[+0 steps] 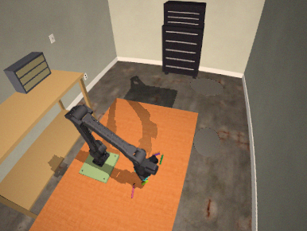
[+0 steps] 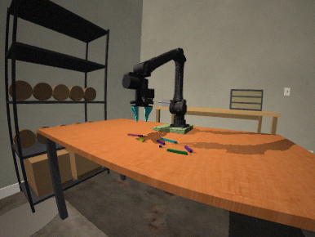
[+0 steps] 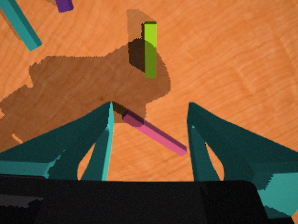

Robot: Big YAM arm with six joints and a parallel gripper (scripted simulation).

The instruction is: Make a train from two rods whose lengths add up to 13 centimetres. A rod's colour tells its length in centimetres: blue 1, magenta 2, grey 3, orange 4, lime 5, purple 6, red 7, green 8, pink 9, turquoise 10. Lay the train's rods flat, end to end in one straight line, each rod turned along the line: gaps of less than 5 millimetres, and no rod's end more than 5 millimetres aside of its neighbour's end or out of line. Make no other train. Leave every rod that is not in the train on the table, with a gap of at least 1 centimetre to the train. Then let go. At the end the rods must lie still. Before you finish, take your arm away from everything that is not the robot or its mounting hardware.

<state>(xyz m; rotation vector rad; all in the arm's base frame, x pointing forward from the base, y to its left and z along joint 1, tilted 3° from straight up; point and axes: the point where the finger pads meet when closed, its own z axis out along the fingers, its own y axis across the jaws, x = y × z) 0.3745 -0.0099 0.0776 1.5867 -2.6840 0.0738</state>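
Right now the green rod is 220 mm to the left of my hand, 100 mm below it and 30 mm ahead of it. From my hand the other things lie so: tiny blue rod (130 mm to the left, 100 mm below, 20 mm ahead); lime rod (100 mm below); pink rod (100 mm below, 90 mm to the right, 40 mm behind).
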